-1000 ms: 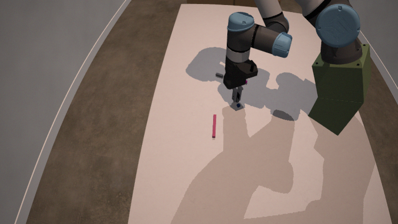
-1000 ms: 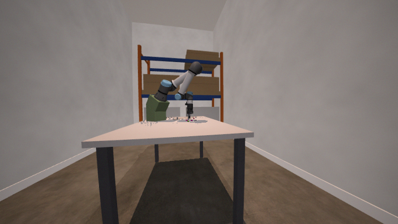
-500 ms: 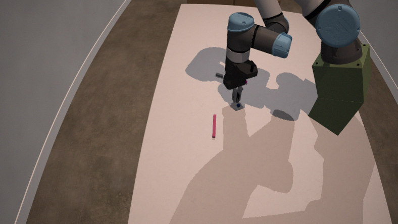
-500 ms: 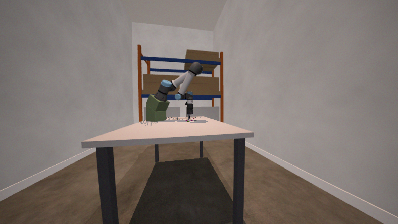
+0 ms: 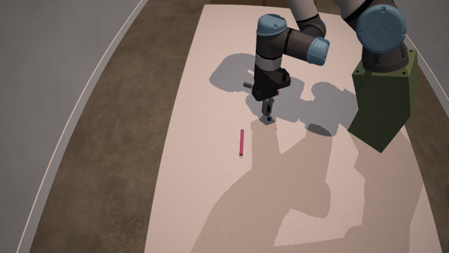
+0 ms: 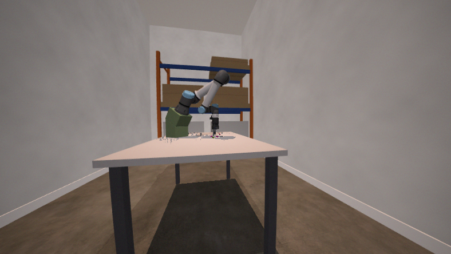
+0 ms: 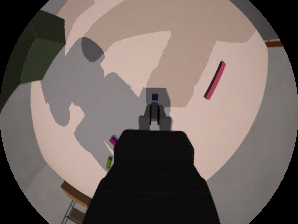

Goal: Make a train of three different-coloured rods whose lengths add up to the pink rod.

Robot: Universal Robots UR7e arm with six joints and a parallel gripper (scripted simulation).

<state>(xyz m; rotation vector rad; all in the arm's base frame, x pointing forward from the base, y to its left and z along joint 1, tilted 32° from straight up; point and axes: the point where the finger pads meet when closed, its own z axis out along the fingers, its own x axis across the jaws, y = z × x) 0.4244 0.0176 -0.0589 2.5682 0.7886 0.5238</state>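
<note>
Now: the blue rod 10 mm behind my hand, 20 mm to the left of it and 30 mm below it. Round my hand: lime rod (20 mm behind, 190 mm to the right, 30 mm below); pink rod (70 mm ahead, 120 mm to the left, 30 mm below); magenta rod (30 mm behind, 110 mm to the right, 30 mm below).
</note>
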